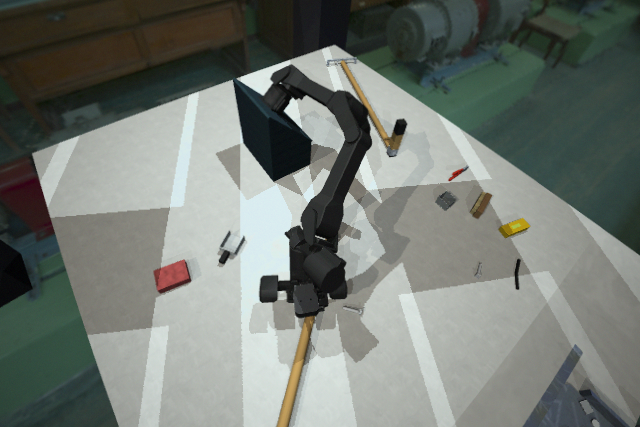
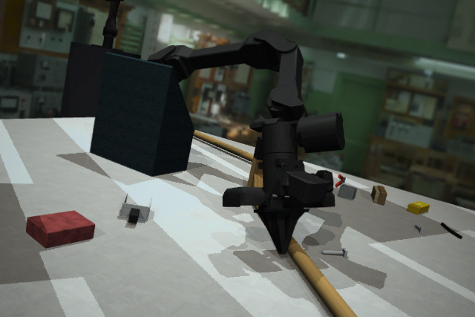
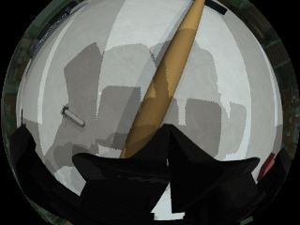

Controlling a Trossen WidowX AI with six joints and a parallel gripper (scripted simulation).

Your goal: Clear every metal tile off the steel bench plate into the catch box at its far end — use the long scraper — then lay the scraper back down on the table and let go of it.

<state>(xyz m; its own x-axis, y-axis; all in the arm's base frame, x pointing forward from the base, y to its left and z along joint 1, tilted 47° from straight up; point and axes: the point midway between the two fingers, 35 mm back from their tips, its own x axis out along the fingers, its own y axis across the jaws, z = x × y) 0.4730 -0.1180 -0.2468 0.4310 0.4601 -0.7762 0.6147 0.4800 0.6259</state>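
Right now the long scraper is 20 mm ahead of my gripper tip and 50 mm above it. Round my gripper tip: grey box (30 mm ahead, 540 mm to the left); grey bracket (250 mm behind, 40 mm to the right); red block (270 mm behind, 190 mm to the right).
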